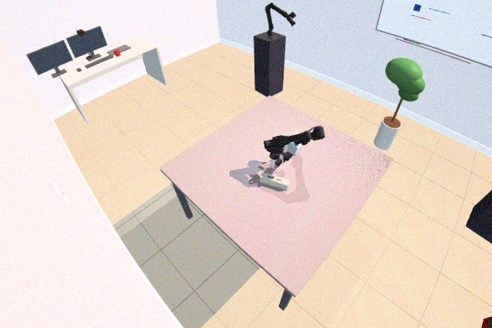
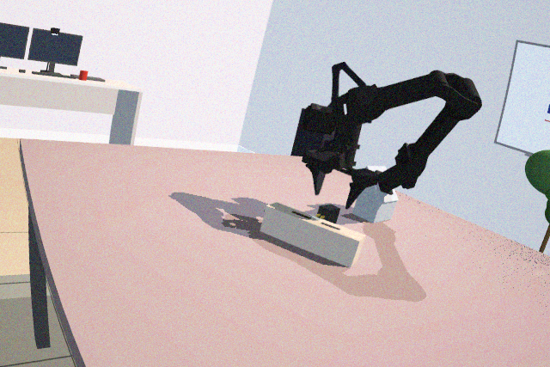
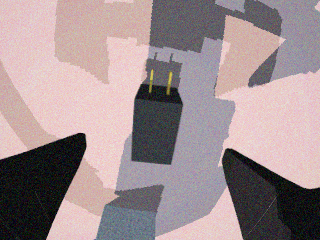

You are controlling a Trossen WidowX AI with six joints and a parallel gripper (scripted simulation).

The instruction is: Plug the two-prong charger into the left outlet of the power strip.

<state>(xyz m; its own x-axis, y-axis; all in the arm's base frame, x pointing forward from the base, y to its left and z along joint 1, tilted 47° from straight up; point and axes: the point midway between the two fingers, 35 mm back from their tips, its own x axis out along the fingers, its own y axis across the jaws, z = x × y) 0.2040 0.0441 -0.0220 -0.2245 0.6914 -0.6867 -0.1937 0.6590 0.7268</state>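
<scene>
Now: gripper tip 30 mm above the dark charger block and 20 mm short of it.
</scene>
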